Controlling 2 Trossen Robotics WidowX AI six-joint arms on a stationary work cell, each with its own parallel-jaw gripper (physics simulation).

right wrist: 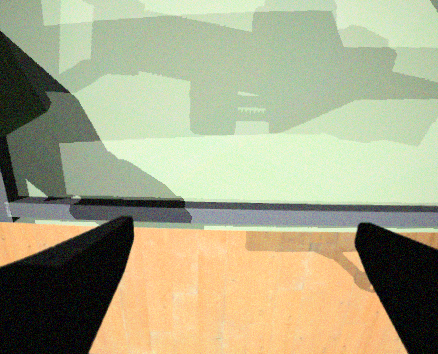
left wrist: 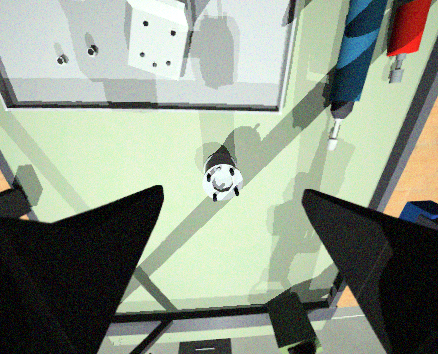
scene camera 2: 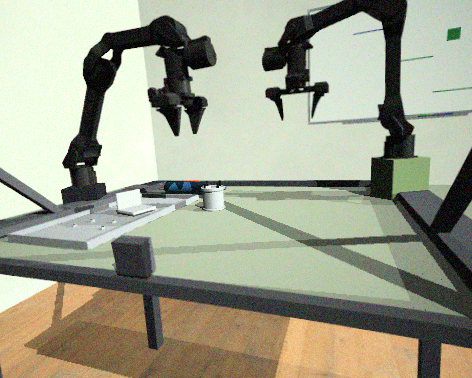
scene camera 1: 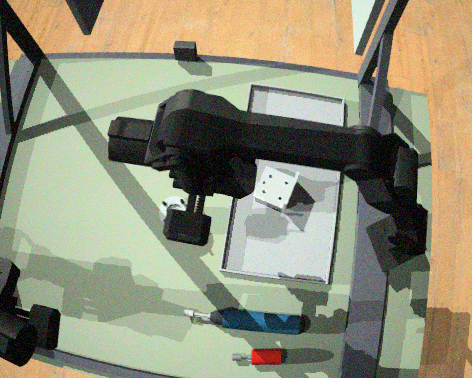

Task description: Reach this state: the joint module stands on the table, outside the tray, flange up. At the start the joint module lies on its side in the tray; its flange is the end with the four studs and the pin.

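Places are measured from the left arm's base along level axes (x ahead, y left, z up), in metres.
Pixels of known places: left gripper, between the fingertips: point(left wrist: 234, 193) point(scene camera 2: 186, 135) point(scene camera 1: 199, 195); right gripper, between the fingertips: point(right wrist: 246, 230) point(scene camera 2: 297, 119) point(scene camera 1: 30, 315); left arm's base, origin of its link: point(scene camera 2: 84, 185) point(scene camera 1: 399, 237); right arm's base, origin of its link: point(left wrist: 301, 349) point(scene camera 2: 399, 157).
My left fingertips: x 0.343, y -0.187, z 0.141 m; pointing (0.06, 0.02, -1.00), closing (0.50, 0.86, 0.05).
For each thing: its middle in the pictures, then the offset to it from my left fingertips.
- joint module, middle of its body: point(left wrist: 221, 177) point(scene camera 1: 176, 214) point(scene camera 2: 213, 195) 0.058 m ahead, 0.026 m right, 0.165 m down
- tray, middle of its body: point(left wrist: 137, 23) point(scene camera 1: 288, 178) point(scene camera 2: 123, 213) 0.181 m back, 0.024 m right, 0.194 m down
- white bracket with holes, middle of its body: point(left wrist: 153, 39) point(scene camera 1: 275, 185) point(scene camera 2: 136, 202) 0.148 m back, 0.013 m right, 0.170 m down
- blue screwdriver, middle of its body: point(scene camera 1: 244, 320) point(left wrist: 350, 70) point(scene camera 2: 194, 187) 0.006 m ahead, 0.219 m left, 0.182 m down
- red-handled tool, middle of its body: point(scene camera 1: 256, 357) point(left wrist: 403, 46) 0.012 m ahead, 0.301 m left, 0.185 m down
- dark block, middle of its body: point(scene camera 2: 134, 255) point(scene camera 1: 185, 50) point(left wrist: 5, 207) 0.078 m back, 0.394 m right, 0.170 m down
The joint module point(scene camera 2: 214, 199) point(left wrist: 222, 182) is a white cylinder standing upright on the table, outside the tray, with its flange and dark studs facing up. In scene camera 1 the joint module point(scene camera 1: 172, 204) is partly hidden by the left gripper. The tray point(scene camera 1: 276, 276) point(scene camera 2: 89, 245) point(left wrist: 190, 108) lies beside it, apart from it. My left gripper point(scene camera 2: 185, 134) point(left wrist: 234, 193) is open and empty, high above the table near the module. My right gripper point(scene camera 2: 298, 119) point(right wrist: 246, 230) is open and empty, high over the table's edge, far from the module.
A white bracket with holes point(scene camera 1: 274, 187) point(scene camera 2: 132, 202) point(left wrist: 157, 42) and several small screws stand in the tray. A blue screwdriver point(scene camera 1: 262, 320) point(left wrist: 356, 50) and a red-handled tool point(scene camera 1: 266, 356) point(left wrist: 410, 27) lie beside the tray. A dark block point(scene camera 1: 185, 51) point(scene camera 2: 134, 256) sits at the table's edge.
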